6 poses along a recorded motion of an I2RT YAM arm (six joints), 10 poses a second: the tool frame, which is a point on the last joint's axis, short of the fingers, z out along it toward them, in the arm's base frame.
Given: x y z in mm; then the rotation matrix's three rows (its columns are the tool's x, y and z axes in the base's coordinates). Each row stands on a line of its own.
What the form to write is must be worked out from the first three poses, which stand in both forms.
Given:
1:
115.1, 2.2, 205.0
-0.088, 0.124, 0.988
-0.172, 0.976, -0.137
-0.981, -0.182, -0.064
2:
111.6, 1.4, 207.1
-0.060, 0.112, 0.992
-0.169, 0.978, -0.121
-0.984, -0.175, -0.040
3:
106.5, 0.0, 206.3
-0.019, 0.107, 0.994
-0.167, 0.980, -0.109
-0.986, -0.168, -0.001
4:
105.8, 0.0, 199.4
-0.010, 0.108, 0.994
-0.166, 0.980, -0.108
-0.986, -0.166, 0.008
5:
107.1, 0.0, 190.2
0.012, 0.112, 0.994
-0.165, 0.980, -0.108
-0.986, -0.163, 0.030
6:
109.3, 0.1, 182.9
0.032, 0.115, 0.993
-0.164, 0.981, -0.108
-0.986, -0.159, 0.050
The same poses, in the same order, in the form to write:
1:
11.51, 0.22, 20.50
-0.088, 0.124, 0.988
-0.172, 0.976, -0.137
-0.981, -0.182, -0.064

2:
11.16, 0.14, 20.71
-0.060, 0.112, 0.992
-0.169, 0.978, -0.121
-0.984, -0.175, -0.040

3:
10.65, 0.00, 20.63
-0.019, 0.107, 0.994
-0.167, 0.980, -0.109
-0.986, -0.168, -0.001

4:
10.58, 0.00, 19.94
-0.010, 0.108, 0.994
-0.166, 0.980, -0.108
-0.986, -0.166, 0.008

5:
10.71, 0.00, 19.02
0.012, 0.112, 0.994
-0.165, 0.980, -0.108
-0.986, -0.163, 0.030

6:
10.93, 0.01, 18.29
0.032, 0.115, 0.993
-0.164, 0.981, -0.108
-0.986, -0.159, 0.050

